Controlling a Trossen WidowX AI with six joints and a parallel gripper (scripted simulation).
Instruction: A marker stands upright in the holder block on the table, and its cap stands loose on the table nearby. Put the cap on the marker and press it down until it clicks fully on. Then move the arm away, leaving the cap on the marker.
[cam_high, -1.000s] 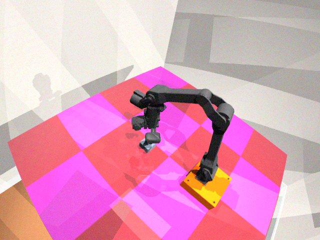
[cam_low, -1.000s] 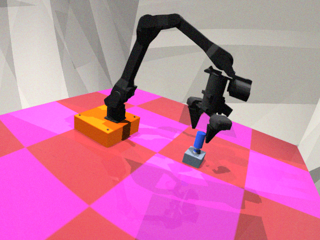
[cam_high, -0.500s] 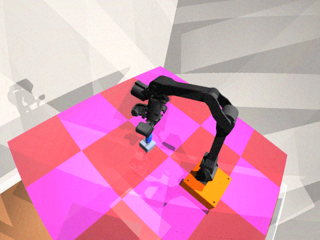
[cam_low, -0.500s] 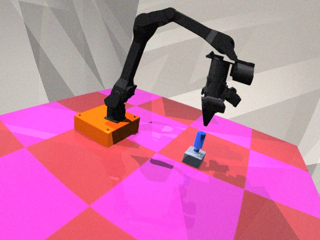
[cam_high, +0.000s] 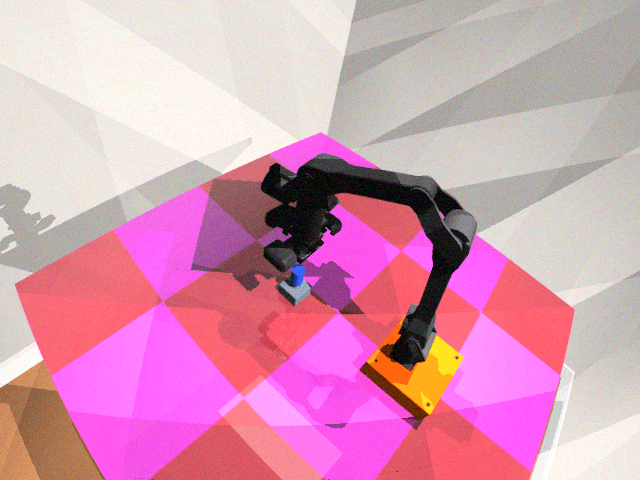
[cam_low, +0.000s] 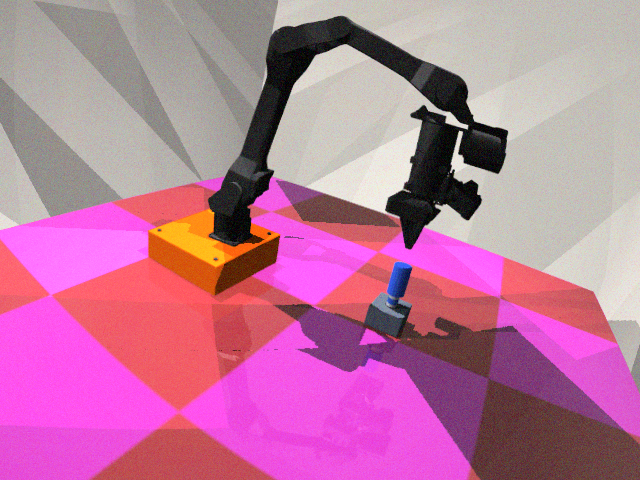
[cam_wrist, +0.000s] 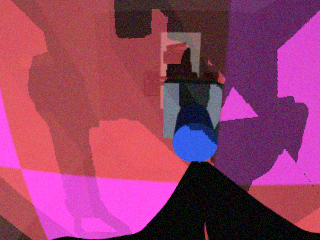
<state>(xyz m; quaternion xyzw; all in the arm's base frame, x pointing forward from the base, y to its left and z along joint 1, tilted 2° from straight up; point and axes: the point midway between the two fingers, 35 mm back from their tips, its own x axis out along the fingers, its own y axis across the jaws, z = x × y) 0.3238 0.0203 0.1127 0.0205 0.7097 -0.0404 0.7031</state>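
The blue cap lies 6 cm below my gripper tip.
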